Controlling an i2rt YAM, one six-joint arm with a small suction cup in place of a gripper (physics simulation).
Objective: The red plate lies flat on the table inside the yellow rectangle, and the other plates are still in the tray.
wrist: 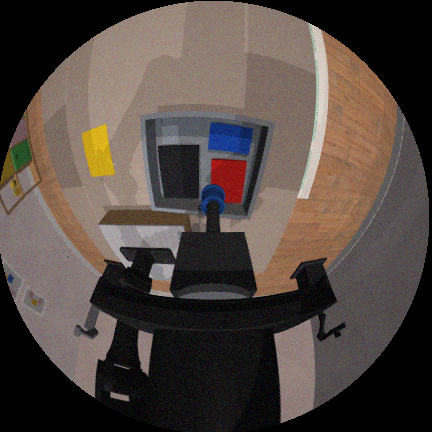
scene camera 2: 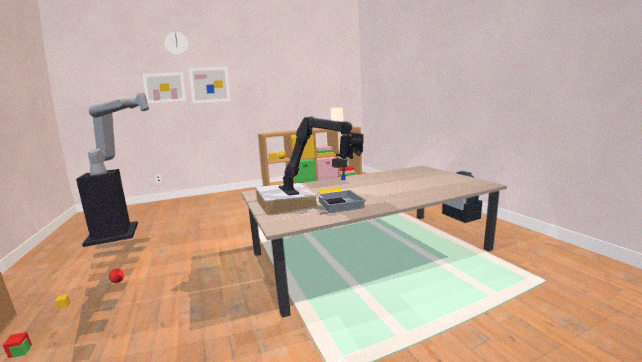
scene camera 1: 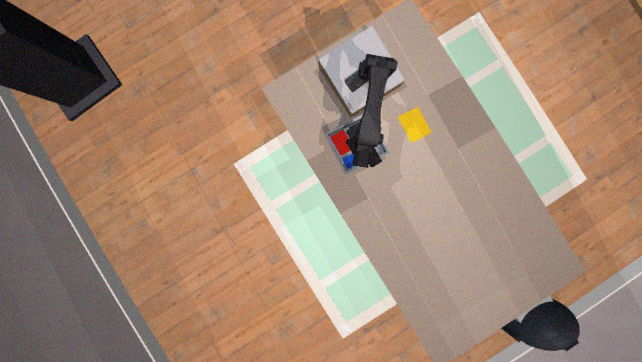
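Where they show: hand, its tool point: (wrist: 212, 194) (scene camera 2: 343, 179); arm's base, origin of its link: (wrist: 145, 254) (scene camera 2: 288, 190) (scene camera 1: 364, 74).
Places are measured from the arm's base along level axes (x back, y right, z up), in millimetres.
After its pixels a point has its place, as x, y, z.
The red plate (scene camera 1: 340, 142) @[-192, 278, -67] (wrist: 229, 175) @[-215, 276, -66] lies in the grey tray (scene camera 1: 349, 171) @[-336, 332, -29] (scene camera 2: 342, 205) @[-199, 329, -46] (wrist: 146, 165) @[-271, 106, -30]. The blue plate (scene camera 1: 348, 161) @[-293, 301, -67] (wrist: 230, 138) @[-298, 282, -67] and the black plate (scene camera 1: 353, 133) (scene camera 2: 336, 201) @[-238, 184, -67] (wrist: 178, 171) @[-234, 161, -67] lie in the tray too. The yellow rectangle (scene camera 1: 414, 124) @[-336, -87, -79] (scene camera 2: 330, 190) (wrist: 98, 151) @[-338, -75, -79] is on the table beside the tray, with no plate on it. My suction cup (scene camera 2: 343, 178) (wrist: 213, 198) is blue, open and empty. It hangs above the tray, and in the wrist view it overlaps the lower left edge of the red plate. In scene camera 1 the arm hides the cup and part of the tray.
The arm stands on a box with a pale top (scene camera 1: 340, 60) @[124, 56, 4] (scene camera 2: 272, 201) @[148, 142, -8] (wrist: 145, 218) @[-123, 43, -36], next to the tray on the wooden table (scene camera 1: 450, 225) @[-859, 68, -80] (scene camera 2: 425, 187) @[-923, 230, -80]. The tray has raised walls. A shelf unit (scene camera 2: 263, 160) stands behind the table.
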